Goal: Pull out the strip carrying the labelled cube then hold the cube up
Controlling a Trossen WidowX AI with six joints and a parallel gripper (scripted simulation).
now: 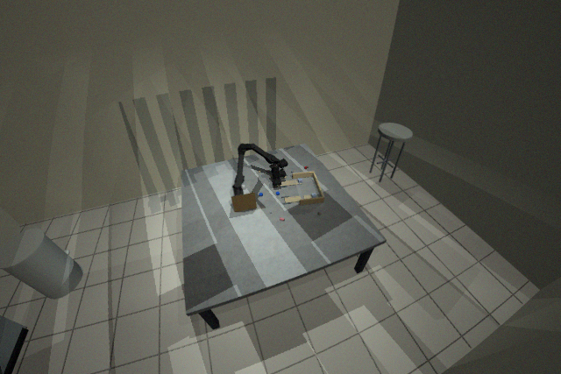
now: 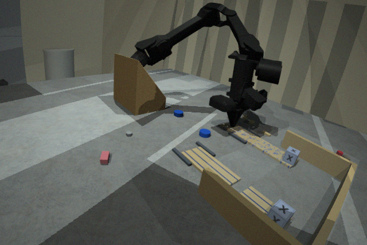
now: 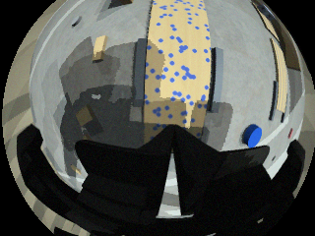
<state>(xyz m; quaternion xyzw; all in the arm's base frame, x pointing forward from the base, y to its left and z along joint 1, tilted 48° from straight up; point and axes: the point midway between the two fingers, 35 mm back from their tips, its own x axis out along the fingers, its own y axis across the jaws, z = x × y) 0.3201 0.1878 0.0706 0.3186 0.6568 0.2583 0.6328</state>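
Now: gripper tip 90 mm short of the dotted strip and 10 mm to the left of it. From my gripper tip the other things lie so: pink block (50 mm behind, 370 mm to the right).
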